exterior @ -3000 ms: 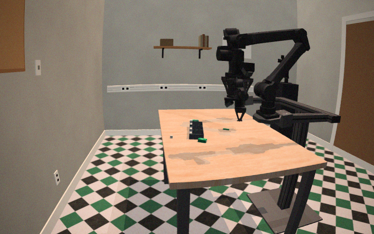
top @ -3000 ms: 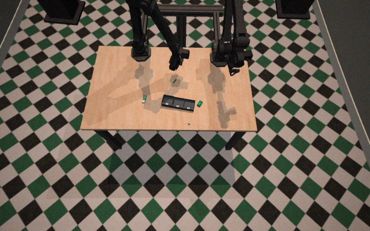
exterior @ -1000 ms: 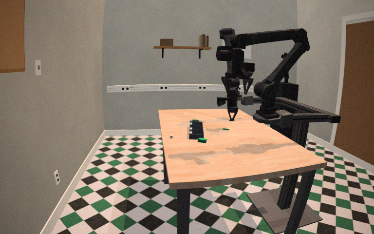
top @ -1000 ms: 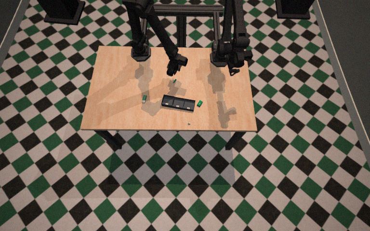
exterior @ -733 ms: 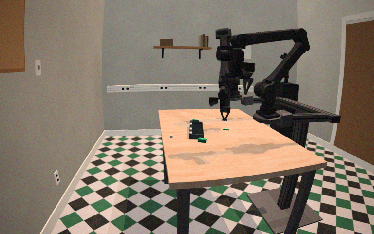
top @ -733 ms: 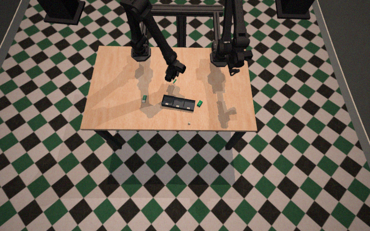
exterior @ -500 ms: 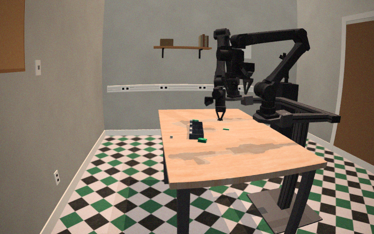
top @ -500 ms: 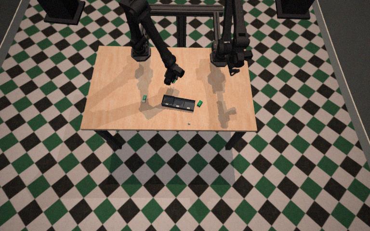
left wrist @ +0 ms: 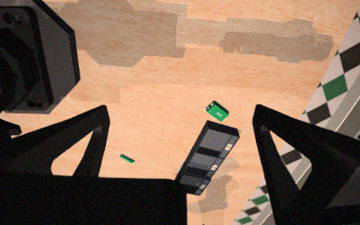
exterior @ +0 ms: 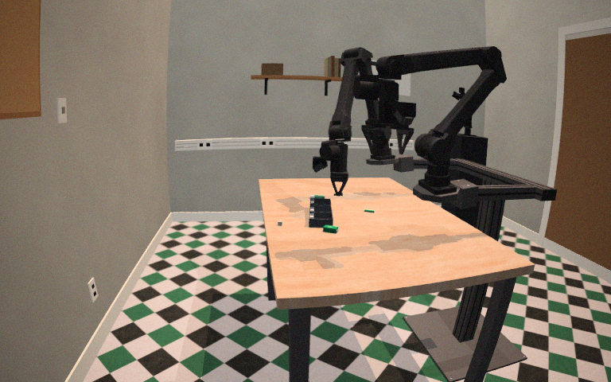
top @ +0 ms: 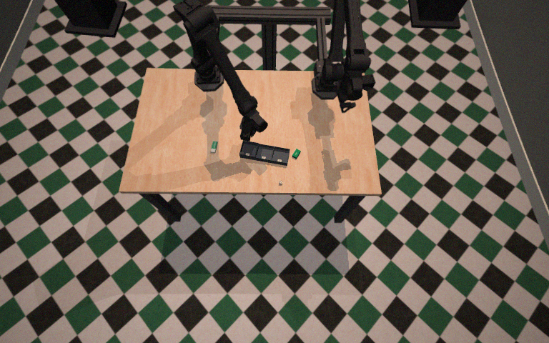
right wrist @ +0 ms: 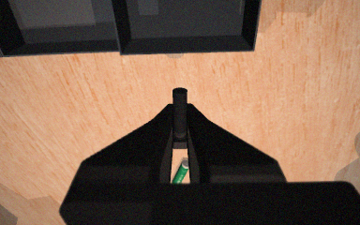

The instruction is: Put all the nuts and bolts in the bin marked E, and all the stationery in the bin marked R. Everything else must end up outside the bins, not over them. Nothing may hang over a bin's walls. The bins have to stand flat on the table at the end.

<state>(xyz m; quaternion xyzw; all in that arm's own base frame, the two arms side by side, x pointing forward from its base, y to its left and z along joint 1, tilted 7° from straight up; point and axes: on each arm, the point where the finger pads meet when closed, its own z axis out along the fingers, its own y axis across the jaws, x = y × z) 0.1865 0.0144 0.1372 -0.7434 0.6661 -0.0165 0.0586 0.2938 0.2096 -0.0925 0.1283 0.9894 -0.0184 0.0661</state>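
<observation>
Right now the eraser is 20 cm to the right of my right hand, 7 cm below it and 6 cm ahead of it. From my right hand the other things lie so: green cylinder 13 cm behind, 7 cm below, 2 cm to the left; then dark bin tray 8 cm ahead, 7 cm to the left, 5 cm below; then bolt 1 cm behind.
</observation>
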